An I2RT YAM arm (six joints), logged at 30 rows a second.
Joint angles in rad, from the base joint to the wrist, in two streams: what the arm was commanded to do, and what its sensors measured. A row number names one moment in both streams.
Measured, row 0: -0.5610, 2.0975, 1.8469, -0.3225, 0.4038, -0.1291
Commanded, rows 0 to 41: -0.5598, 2.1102, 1.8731, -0.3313, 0.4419, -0.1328; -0.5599, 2.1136, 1.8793, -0.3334, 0.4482, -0.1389; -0.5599, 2.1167, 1.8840, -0.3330, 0.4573, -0.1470; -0.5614, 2.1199, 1.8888, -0.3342, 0.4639, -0.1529; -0.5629, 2.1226, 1.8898, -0.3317, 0.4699, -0.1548; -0.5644, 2.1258, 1.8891, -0.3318, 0.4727, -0.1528; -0.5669, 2.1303, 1.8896, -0.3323, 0.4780, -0.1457; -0.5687, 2.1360, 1.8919, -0.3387, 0.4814, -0.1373; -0.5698, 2.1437, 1.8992, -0.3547, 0.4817, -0.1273; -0.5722, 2.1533, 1.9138, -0.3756, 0.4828, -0.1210; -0.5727, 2.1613, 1.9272, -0.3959, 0.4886, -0.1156; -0.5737, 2.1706, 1.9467, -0.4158, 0.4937, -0.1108; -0.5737, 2.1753, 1.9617, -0.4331, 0.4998, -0.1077; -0.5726, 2.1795, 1.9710, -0.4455, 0.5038, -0.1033; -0.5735, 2.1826, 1.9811, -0.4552, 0.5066, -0.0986; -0.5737, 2.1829, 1.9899, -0.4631, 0.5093, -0.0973; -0.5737, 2.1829, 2.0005, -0.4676, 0.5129, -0.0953; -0.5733, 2.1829, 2.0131, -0.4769, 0.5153, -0.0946; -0.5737, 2.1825, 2.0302, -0.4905, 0.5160, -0.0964; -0.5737, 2.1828, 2.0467, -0.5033, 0.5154, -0.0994; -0.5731, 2.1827, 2.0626, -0.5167, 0.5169, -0.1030; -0.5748, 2.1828, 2.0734, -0.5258, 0.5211, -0.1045; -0.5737, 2.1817, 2.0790, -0.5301, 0.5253, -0.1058; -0.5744, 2.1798, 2.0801, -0.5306, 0.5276, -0.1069; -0.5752, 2.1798, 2.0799, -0.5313, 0.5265, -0.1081; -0.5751, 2.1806, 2.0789, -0.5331, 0.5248, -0.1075; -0.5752, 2.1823, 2.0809, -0.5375, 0.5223, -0.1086; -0.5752, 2.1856, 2.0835, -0.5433, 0.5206, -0.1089; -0.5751, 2.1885, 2.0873, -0.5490, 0.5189, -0.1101; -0.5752, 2.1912, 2.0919, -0.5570, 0.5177, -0.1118; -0.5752, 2.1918, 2.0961, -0.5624, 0.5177, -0.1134; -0.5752, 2.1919, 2.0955, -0.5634, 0.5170, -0.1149; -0.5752, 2.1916, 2.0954, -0.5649, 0.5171, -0.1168; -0.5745, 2.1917, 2.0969, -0.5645, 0.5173, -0.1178; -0.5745, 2.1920, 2.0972, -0.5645, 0.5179, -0.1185; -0.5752, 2.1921, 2.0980, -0.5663, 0.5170, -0.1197; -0.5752, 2.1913, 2.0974, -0.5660, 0.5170, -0.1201; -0.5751, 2.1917, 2.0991, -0.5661, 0.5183, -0.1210; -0.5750, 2.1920, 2.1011, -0.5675, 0.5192, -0.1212; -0.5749, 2.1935, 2.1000, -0.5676, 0.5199, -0.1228; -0.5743, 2.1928, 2.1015, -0.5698, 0.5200, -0.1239; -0.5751, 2.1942, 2.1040, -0.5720, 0.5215, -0.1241
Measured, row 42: -0.5743, 2.1895, 2.0888, -0.5663, 0.5049, -0.1127
